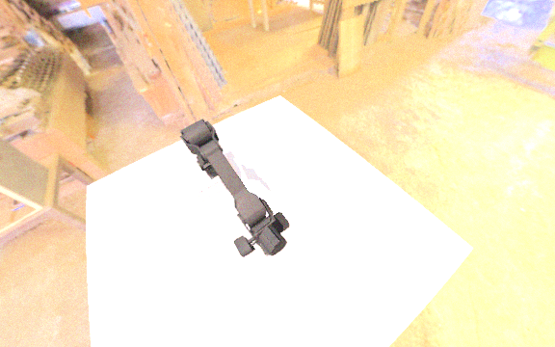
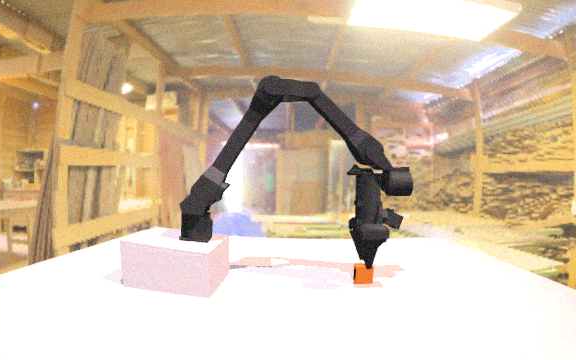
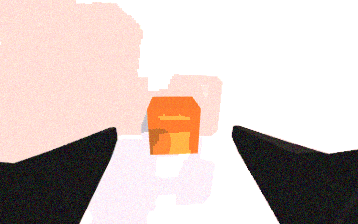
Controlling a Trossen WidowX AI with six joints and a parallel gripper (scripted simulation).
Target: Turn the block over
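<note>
Now: gripper tip 10 mm past the orange block and 20 mm above it.
</note>
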